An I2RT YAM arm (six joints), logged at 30 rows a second.
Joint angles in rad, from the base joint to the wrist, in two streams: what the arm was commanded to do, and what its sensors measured. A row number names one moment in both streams.
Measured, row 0:
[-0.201, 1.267, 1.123, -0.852, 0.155, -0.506]
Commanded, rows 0 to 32:
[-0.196, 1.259, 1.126, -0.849, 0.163, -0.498]
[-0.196, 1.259, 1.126, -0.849, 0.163, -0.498]
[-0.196, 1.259, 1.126, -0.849, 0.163, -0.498]
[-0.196, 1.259, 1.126, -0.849, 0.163, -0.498]
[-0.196, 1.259, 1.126, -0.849, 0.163, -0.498]
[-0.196, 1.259, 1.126, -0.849, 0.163, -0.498]
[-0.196, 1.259, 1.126, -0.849, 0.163, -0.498]
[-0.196, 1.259, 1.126, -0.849, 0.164, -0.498]
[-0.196, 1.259, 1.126, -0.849, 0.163, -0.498]
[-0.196, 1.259, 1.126, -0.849, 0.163, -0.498]
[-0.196, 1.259, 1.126, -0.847, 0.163, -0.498]
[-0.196, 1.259, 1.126, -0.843, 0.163, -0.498]
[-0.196, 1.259, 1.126, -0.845, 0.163, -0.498]
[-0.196, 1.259, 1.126, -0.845, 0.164, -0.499]
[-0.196, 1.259, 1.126, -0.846, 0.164, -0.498]
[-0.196, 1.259, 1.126, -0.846, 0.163, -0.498]
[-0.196, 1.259, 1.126, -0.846, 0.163, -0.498]
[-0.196, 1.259, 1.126, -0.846, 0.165, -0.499]
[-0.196, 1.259, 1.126, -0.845, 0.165, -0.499]
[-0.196, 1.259, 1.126, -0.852, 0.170, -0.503]
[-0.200, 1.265, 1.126, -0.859, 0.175, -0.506]
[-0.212, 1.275, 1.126, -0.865, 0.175, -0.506]
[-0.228, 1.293, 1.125, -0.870, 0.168, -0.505]
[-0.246, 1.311, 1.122, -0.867, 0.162, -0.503]
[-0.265, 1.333, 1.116, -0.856, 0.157, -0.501]
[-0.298, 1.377, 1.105, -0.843, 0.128, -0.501]
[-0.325, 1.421, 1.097, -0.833, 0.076, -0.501]
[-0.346, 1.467, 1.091, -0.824, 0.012, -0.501]
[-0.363, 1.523, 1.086, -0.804, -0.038, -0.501]
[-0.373, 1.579, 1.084, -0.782, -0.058, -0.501]
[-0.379, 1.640, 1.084, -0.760, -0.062, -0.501]
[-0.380, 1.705, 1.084, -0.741, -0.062, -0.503]
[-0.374, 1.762, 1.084, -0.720, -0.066, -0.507]
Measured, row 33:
[-0.375, 1.633, 1.100, -0.753, 0.007, -0.503]
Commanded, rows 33 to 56:
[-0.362, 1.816, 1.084, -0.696, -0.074, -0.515]
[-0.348, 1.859, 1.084, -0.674, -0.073, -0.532]
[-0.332, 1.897, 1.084, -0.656, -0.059, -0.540]
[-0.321, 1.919, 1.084, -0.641, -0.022, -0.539]
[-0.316, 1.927, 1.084, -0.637, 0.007, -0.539]
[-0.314, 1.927, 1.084, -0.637, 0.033, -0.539]
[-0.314, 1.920, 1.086, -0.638, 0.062, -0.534]
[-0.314, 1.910, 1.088, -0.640, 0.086, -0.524]
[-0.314, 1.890, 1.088, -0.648, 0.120, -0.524]
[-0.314, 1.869, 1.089, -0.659, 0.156, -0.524]
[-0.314, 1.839, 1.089, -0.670, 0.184, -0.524]
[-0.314, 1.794, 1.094, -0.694, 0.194, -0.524]
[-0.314, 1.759, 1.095, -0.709, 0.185, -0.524]
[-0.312, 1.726, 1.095, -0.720, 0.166, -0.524]
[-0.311, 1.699, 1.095, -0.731, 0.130, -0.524]
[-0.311, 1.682, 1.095, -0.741, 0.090, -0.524]
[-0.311, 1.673, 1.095, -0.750, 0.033, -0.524]
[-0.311, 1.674, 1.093, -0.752, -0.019, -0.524]
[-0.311, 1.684, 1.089, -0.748, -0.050, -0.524]
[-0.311, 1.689, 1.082, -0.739, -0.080, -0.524]
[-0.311, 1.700, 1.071, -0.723, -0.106, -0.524]
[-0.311, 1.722, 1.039, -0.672, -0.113, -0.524]
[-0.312, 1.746, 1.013, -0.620, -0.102, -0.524]
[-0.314, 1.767, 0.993, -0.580, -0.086, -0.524]
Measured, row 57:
[-0.312, 1.697, 1.063, -0.660, -0.049, -0.525]
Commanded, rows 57 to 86:
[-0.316, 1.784, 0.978, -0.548, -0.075, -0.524]
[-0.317, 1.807, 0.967, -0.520, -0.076, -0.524]
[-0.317, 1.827, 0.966, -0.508, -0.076, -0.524]
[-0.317, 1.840, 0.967, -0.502, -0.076, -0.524]
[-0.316, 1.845, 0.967, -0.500, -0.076, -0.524]
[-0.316, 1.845, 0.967, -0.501, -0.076, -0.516]
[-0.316, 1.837, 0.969, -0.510, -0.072, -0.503]
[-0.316, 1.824, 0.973, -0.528, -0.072, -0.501]
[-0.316, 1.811, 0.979, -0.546, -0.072, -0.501]
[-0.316, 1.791, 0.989, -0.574, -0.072, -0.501]
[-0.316, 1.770, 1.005, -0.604, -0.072, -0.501]
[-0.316, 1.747, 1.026, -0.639, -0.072, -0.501]
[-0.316, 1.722, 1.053, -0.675, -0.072, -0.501]
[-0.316, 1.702, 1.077, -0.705, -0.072, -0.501]
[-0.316, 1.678, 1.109, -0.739, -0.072, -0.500]
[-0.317, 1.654, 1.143, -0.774, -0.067, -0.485]
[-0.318, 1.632, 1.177, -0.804, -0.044, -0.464]
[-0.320, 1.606, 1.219, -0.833, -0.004, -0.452]
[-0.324, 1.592, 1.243, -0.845, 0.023, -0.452]
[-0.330, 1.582, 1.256, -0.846, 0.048, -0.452]
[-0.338, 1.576, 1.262, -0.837, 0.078, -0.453]
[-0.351, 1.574, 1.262, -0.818, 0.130, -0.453]
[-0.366, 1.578, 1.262, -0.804, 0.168, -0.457]
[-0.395, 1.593, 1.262, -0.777, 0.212, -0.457]
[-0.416, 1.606, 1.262, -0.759, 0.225, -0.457]
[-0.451, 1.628, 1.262, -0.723, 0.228, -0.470]
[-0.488, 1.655, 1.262, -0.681, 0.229, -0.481]
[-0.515, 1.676, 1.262, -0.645, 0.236, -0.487]
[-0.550, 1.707, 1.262, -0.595, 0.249, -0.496]
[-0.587, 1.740, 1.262, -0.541, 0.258, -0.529]
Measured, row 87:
[-0.503, 1.662, 1.255, -0.619, 0.190, -0.480]
